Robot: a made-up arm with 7 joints.
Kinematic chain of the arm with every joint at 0, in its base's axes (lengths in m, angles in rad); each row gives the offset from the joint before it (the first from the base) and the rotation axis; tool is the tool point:
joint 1: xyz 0 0 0 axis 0 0.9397 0.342
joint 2: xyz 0 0 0 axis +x
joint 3: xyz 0 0 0 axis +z
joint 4: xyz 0.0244 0 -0.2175 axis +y
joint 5: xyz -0.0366 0 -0.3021 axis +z
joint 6: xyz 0 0 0 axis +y
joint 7: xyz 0 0 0 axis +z
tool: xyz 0 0 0
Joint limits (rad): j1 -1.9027..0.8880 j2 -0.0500..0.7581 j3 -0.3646..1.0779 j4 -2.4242..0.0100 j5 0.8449..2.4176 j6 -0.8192..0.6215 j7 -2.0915..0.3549
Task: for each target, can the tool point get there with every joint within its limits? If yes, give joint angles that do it. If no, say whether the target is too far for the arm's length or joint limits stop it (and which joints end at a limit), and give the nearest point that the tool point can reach.
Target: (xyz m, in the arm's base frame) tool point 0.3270 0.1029 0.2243
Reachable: yes | joints -1.3819 0.1419 0.7749 -1.5962 2.2327 -0.6545 -0.2401
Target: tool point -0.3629 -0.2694 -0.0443
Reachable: no: joint limits stop it (at a limit: joint 1, joint 2, joint 4) | nearest point -0.3773 -0.0969 -0.3436 | short by 0.346 m
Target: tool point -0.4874 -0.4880 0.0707
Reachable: no: too far | nearest point -0.0876 -0.1735 0.1844 | short by 0.521 m
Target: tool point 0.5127 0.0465 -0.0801
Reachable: yes | joints -1.2536 0.2125 0.8665 -0.4168 1.8617 -0.6793 -1.4044
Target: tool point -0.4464 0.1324 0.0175
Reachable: no: joint limits stop it (at a limit: joint 1, joint 4) | nearest point -0.3889 0.2658 -0.2190 | short by 0.278 m
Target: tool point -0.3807 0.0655 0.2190
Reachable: no: joint limits stop it (at a limit: joint 1, joint 2, joint 4) | nearest point -0.1108 0.0855 0.2083 | short by 0.271 m
